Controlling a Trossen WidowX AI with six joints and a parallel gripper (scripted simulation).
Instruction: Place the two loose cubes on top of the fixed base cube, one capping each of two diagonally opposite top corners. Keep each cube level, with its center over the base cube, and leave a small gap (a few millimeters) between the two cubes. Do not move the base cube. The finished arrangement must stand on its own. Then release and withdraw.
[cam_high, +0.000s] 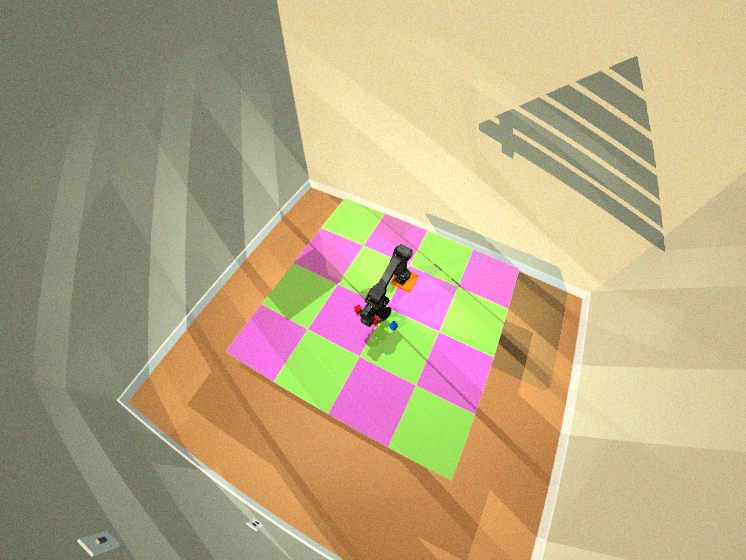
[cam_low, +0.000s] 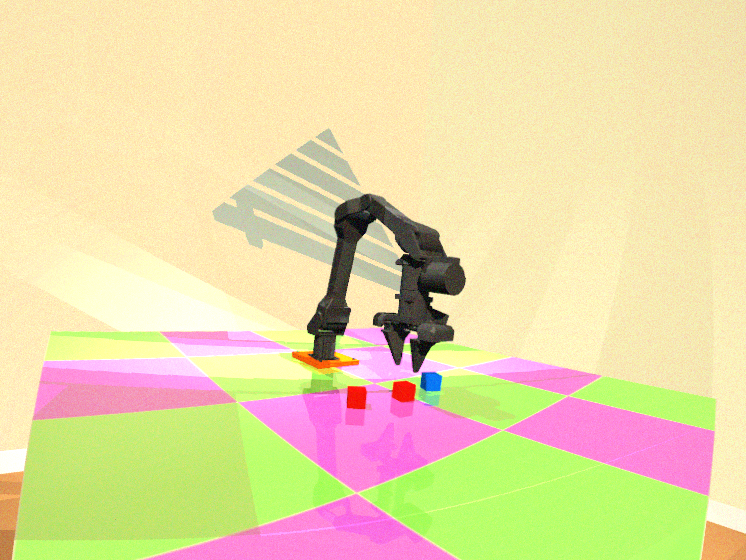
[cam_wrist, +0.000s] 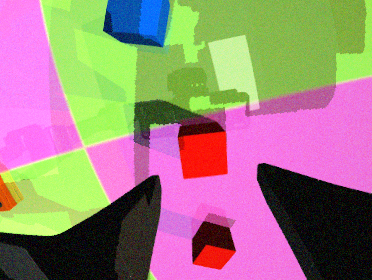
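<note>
Now: gripper tip 5 cm above the red cube. Round my gripper tip: blue base cube (10 cm to the left, 5 cm below, 4 cm behind).
</note>
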